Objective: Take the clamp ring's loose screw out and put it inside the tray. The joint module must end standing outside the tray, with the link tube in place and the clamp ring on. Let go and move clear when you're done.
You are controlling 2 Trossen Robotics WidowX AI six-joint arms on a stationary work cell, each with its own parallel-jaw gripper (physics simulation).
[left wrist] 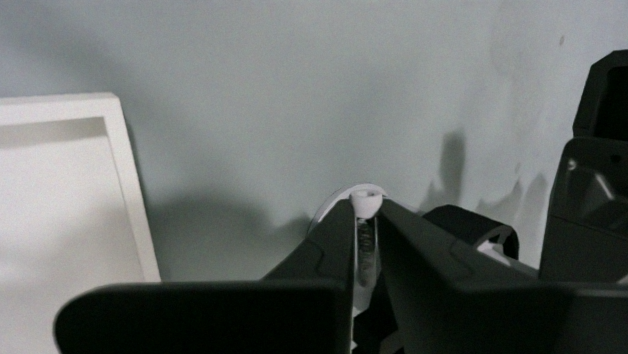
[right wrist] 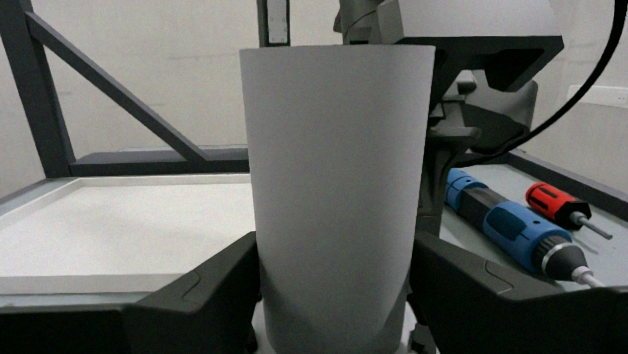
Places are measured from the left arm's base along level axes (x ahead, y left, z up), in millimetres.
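Pixels of known places: left gripper, fingertip midpoint: (left wrist: 363, 211) (right wrist: 418, 284); right gripper, fingertip midpoint: (right wrist: 331, 240).
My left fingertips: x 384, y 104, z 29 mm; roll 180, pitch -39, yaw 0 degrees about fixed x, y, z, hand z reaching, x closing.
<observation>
Ahead of a thing's pixels: the offset from my left fingertips to its top centre. "spot": to the spot under its first point.
My left gripper (left wrist: 363, 211) is shut on the pale loose screw {dz +11, dx -4, dy -6 mm} (left wrist: 366, 204). The screw is upright, its head above the fingertips and its threaded shaft between the fingers; I cannot tell whether its lower end is in the clamp ring. The black clamp ring {spot: dz +11, dx +37, dy -12 mm} (left wrist: 452, 220) is around the tube end, partly hidden by the fingers. The joint module's round pale rim {spot: dz -45, dx +20, dy -23 mm} (left wrist: 326, 206) shows behind the fingertips, outside the tray {dz -32, dx -173, dy -167 mm} (left wrist: 134, 200) (right wrist: 125, 284). My right gripper (right wrist: 331, 240) is shut on the wide grey link tube {dz +113, dx +40, dy -48 mm} (right wrist: 337, 175); a bit of the tube {spot: dz +21, dx +49, dy -25 mm} (left wrist: 492, 249) shows beside the clamp ring.
A dark part of the right arm (left wrist: 585, 200) stands at the right of the left wrist view. The left arm (right wrist: 480, 55) is behind the tube. A blue power screwdriver {dz -8, dx -104, dy +122 mm} (right wrist: 520, 230) and a red screwdriver {dz -19, dx -137, dy +204 mm} (right wrist: 555, 202) lie at the right. Dark frame beams {spot: dz +74, dx -343, dy -330 mm} (right wrist: 115, 95) stand behind the tray.
</observation>
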